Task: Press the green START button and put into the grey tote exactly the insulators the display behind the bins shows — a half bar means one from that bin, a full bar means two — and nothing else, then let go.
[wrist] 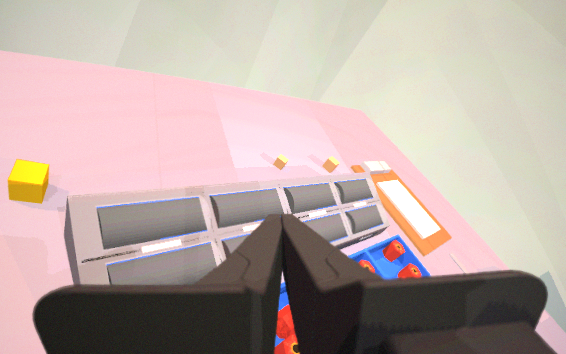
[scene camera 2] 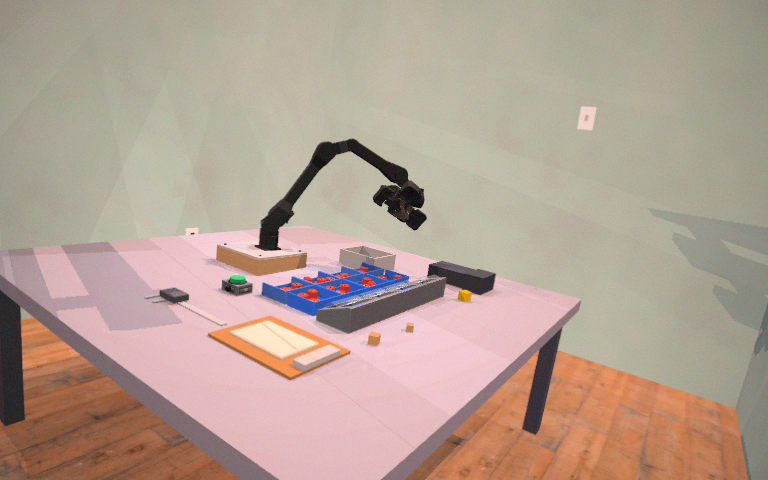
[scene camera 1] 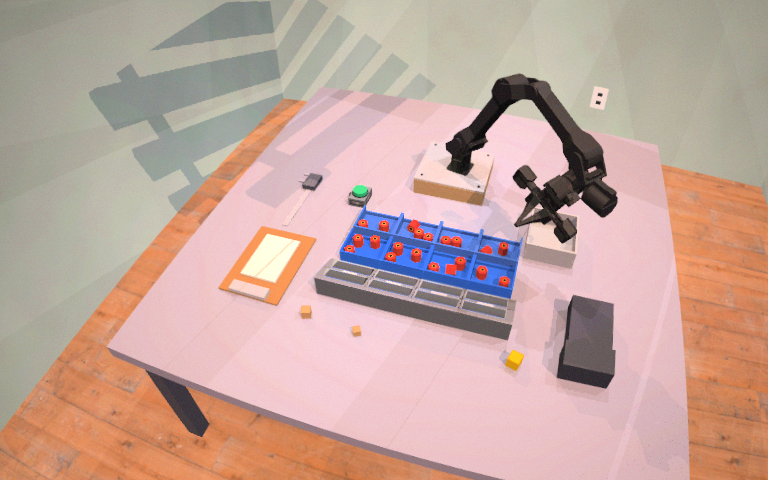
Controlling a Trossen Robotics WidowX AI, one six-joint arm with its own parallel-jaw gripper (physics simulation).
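My gripper [scene camera 1: 516,225] [wrist: 280,225] is shut and empty, high above the table near the grey tote [scene camera 1: 549,254] [scene camera 2: 351,260]. The part of the tote's inside that shows is empty. The blue bins [scene camera 1: 396,267] [scene camera 2: 303,305], in two rows of four, hold red insulators [scene camera 1: 416,254] [scene camera 2: 312,294] [wrist: 394,250], some upright, some lying. The long grey display [scene camera 1: 413,308] [scene camera 2: 390,305] [wrist: 82,215] stands along the bins. Its windows that show in the wrist view are plain dark grey, without bars; my fingers partly cover some. The green START button [scene camera 1: 359,191] [scene camera 2: 237,279] is on its small box, beyond the bins' far left corner.
A black block [scene camera 1: 589,339] [scene camera 2: 461,276] and yellow cube [scene camera 1: 514,360] [scene camera 2: 464,295] [wrist: 28,181] lie right of the display. Two small orange cubes [scene camera 1: 305,311] [scene camera 1: 356,330] and an orange clipboard [scene camera 1: 305,243] [wrist: 435,245] lie left. A dark plug-like object [scene camera 1: 312,181] lies beyond the clipboard.
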